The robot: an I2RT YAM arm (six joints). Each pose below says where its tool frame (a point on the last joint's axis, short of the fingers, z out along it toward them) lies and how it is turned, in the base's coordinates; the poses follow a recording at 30 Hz.
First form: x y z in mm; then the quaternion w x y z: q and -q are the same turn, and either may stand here.
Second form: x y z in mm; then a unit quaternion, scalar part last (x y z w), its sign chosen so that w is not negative. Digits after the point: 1 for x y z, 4 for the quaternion.
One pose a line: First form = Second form
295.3, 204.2, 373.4, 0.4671, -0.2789, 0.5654, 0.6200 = 295.3, 204.2, 373.4, -0.2789, 0.5654, 0.6200, 0.4671
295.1, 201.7, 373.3, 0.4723, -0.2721, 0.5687, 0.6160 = 295.1, 201.7, 373.3, -0.2721, 0.5687, 0.6160, 0.4723
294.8, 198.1, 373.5, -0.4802, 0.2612, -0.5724, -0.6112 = 294.8, 198.1, 373.5, -0.2612, 0.5724, 0.6112, 0.4802
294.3, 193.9, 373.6, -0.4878, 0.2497, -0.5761, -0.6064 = 294.3, 193.9, 373.6, -0.2497, 0.5761, 0.6064, 0.4878
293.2, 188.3, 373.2, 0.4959, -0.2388, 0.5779, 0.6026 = 293.2, 188.3, 373.2, -0.2388, 0.5779, 0.6026, 0.4959
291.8, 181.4, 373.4, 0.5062, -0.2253, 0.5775, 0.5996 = 291.8, 181.4, 373.4, -0.2253, 0.5775, 0.5996, 0.5062
